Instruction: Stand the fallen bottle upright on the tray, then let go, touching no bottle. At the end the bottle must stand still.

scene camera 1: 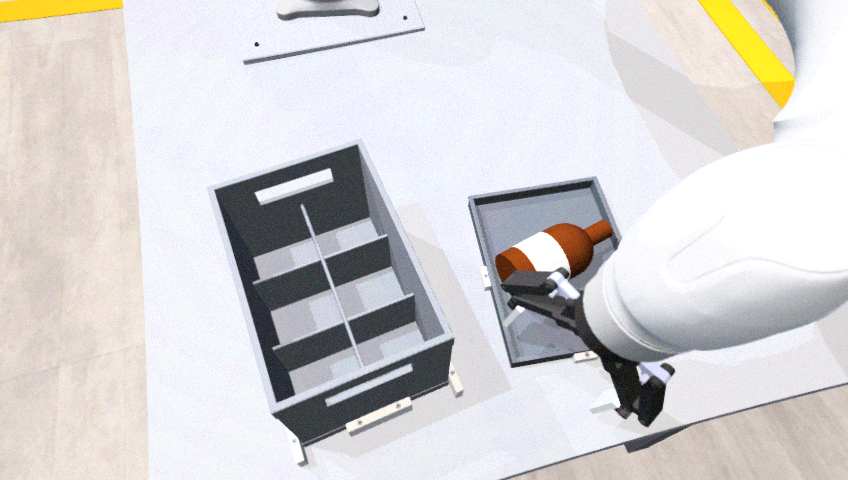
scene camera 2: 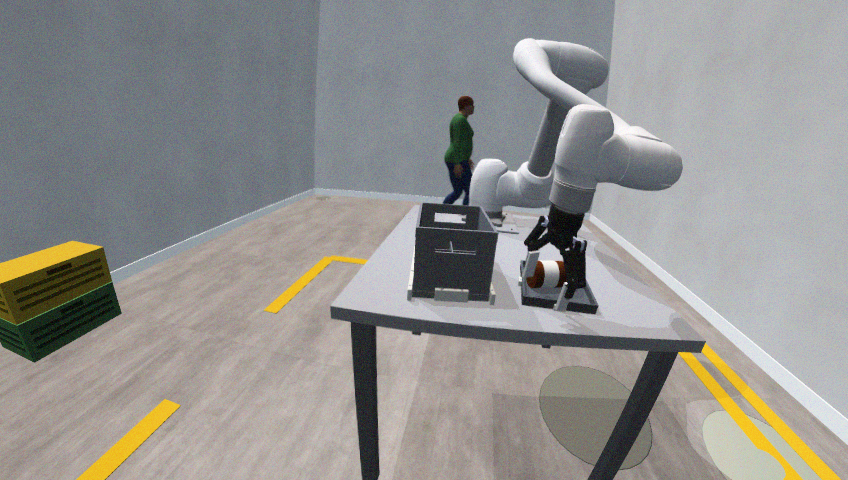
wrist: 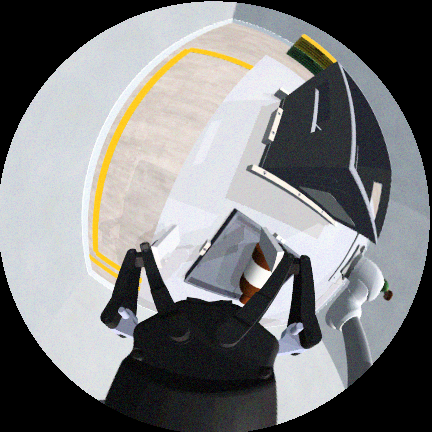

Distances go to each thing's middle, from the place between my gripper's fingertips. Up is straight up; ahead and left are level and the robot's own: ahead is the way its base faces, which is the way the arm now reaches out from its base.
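Relative to the brown bottle (scene camera 1: 566, 245), my gripper is 4 cm to the right and 14 cm beyond, and 1 cm higher than the bottle.
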